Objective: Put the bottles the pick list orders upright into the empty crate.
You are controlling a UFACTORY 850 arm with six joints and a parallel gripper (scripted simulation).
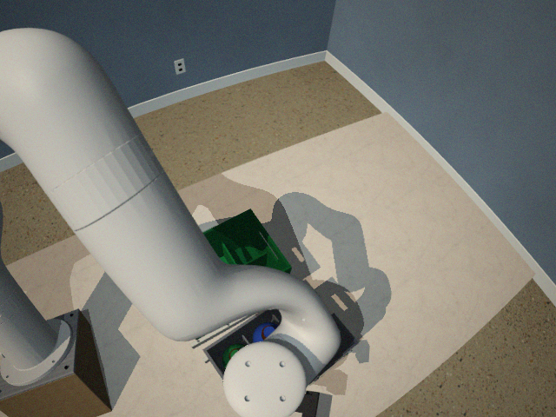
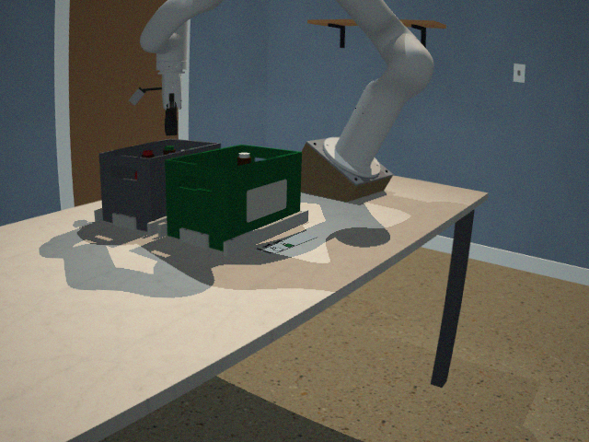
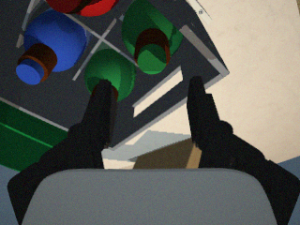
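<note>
Right now my hand is 20 mm past the green bottle, 90 mm to the right of it and 130 mm above it. Round my hand: grey crate 80 mm ahead, 60 mm to the left, 130 mm below; red bottle 90 mm ahead, 20 mm to the left, 130 mm below; blue bottle 70 mm ahead, 110 mm to the left, 130 mm below.
</note>
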